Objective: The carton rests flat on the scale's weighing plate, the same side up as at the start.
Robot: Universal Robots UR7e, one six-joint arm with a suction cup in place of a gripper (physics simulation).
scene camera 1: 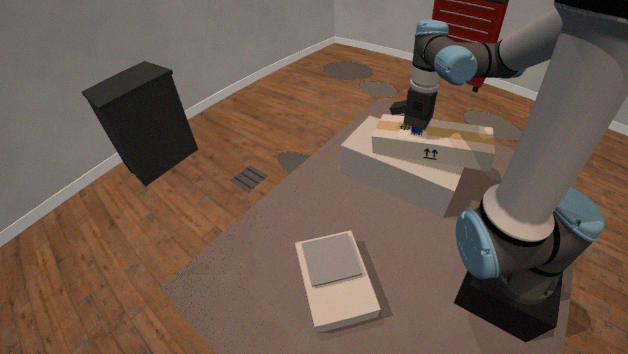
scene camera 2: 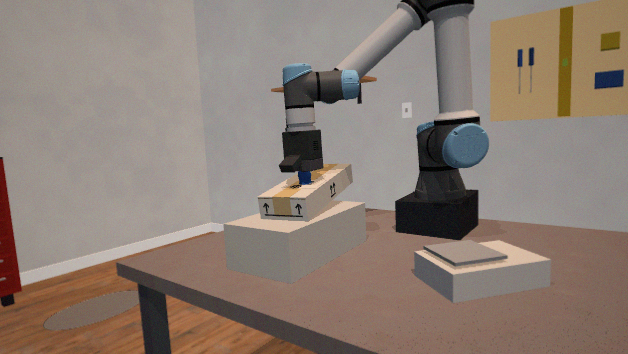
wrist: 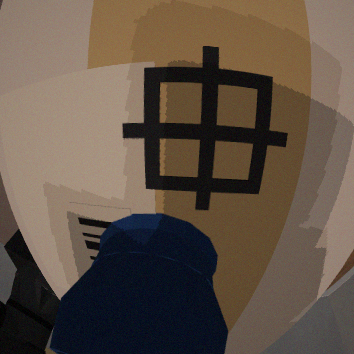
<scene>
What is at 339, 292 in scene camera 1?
A scale.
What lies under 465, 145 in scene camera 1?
A carton.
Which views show the scale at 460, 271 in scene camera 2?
Scene camera 1 and scene camera 2 only.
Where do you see a carton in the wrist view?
231, 122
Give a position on a pale block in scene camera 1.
429, 185
</scene>
